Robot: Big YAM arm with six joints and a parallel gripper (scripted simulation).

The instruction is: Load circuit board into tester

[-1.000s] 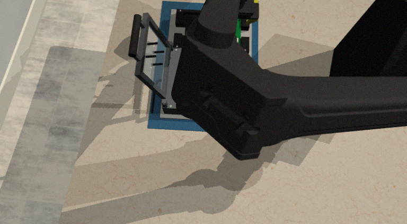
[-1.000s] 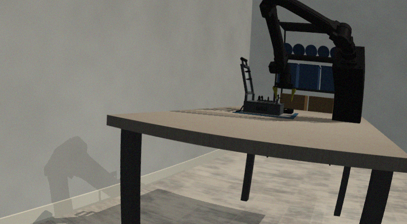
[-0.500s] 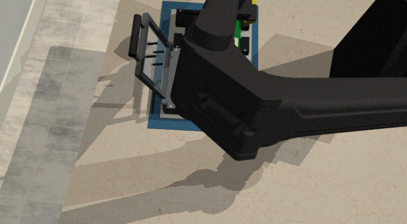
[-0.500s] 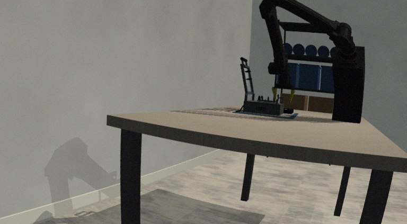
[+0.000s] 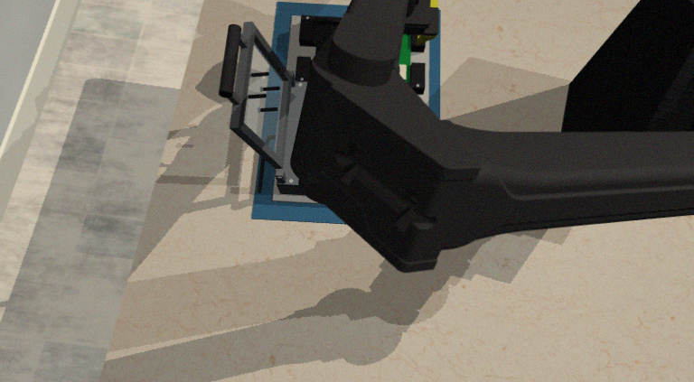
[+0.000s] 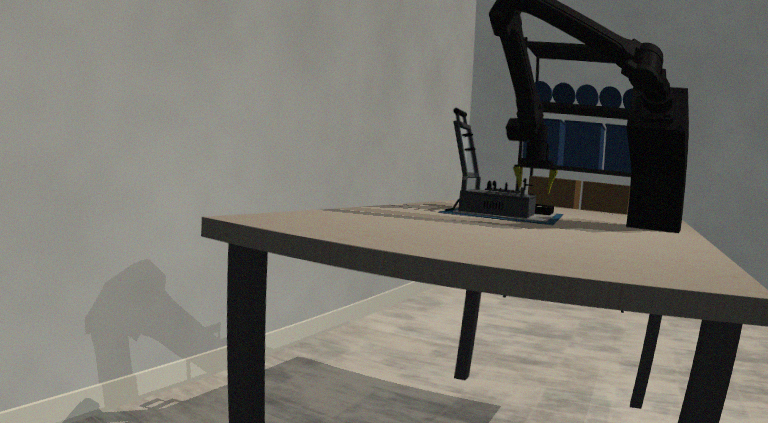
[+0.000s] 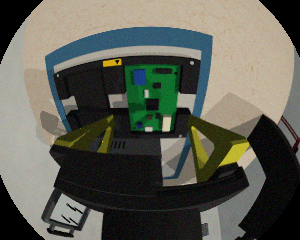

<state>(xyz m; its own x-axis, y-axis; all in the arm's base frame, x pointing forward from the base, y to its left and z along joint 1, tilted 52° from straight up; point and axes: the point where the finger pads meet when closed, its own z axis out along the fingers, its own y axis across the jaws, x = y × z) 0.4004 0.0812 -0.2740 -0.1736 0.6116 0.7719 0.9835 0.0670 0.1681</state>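
The green circuit board lies 5 cm below my hand. From my hand the other things lie so: see-through lid 20 cm to the left, 15 cm ahead, 11 cm above.
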